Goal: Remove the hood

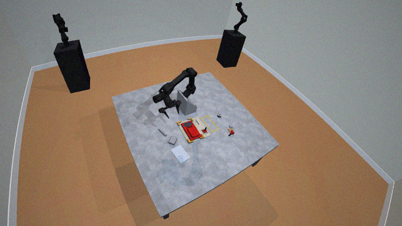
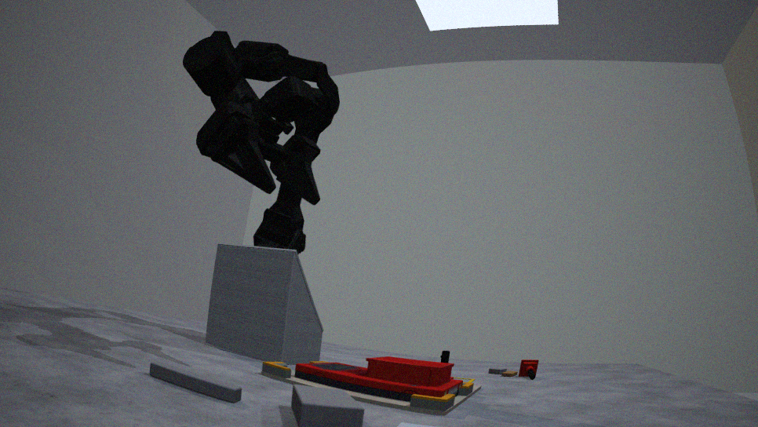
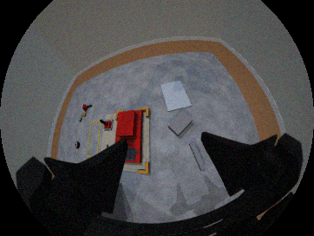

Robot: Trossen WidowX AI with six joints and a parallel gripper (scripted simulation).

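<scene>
Right now the red hood is 180 mm below my gripper tip, 160 mm to the left of it and 90 mm ahead of it. Also, from my gripper tip: white sheet: 230 mm ahead, 220 mm below, 20 mm to the right; grey bar: 210 mm below, 90 mm to the right, 30 mm behind; grey block: 210 mm below, 90 mm ahead, 30 mm to the right.
</scene>
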